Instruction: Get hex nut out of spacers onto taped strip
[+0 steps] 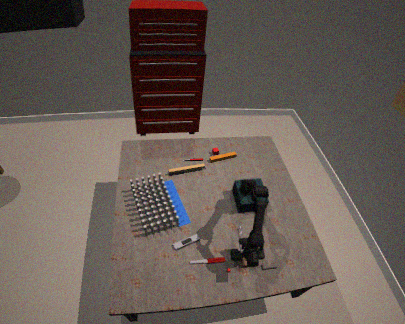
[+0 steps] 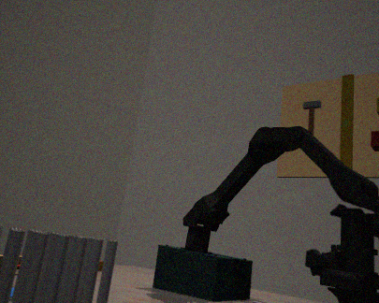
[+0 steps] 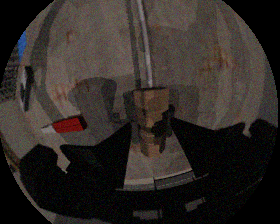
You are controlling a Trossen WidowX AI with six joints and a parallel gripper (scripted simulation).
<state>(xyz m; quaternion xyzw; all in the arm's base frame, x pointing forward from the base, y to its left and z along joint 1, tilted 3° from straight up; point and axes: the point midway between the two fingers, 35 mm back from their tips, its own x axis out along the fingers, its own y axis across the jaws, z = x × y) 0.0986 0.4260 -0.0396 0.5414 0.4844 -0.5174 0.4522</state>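
Now: the hook tool 11 cm to the right of my gripper tip and 1 cm behind it. Round my gripper tip: blue taped strip: 46 cm to the right, 35 cm ahead, 1 cm below; red bit: 10 cm ahead, 5 cm to the left; orange block: 83 cm to the right, 5 cm behind, 1 cm above.
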